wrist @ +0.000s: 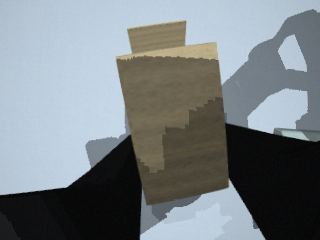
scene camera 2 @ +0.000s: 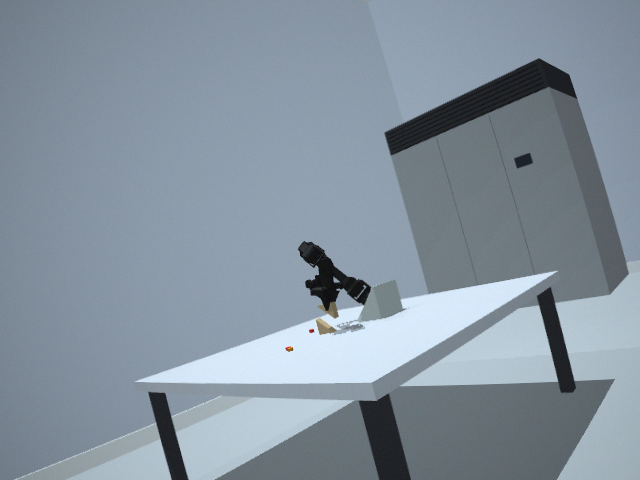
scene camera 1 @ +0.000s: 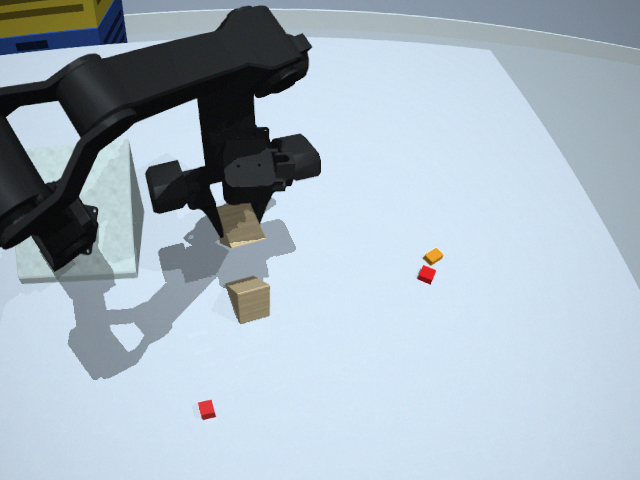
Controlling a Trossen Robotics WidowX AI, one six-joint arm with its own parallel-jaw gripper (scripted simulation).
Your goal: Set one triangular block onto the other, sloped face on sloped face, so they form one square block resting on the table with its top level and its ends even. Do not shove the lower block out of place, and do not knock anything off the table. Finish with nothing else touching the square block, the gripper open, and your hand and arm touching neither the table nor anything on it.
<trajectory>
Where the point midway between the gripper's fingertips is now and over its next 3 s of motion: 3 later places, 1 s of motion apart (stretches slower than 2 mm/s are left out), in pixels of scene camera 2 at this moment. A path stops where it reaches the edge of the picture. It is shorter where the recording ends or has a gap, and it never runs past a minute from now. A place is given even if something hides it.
My gripper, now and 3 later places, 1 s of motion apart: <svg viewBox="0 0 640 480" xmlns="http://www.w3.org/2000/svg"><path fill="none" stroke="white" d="M329 309L329 316L328 318L328 322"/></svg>
</trajectory>
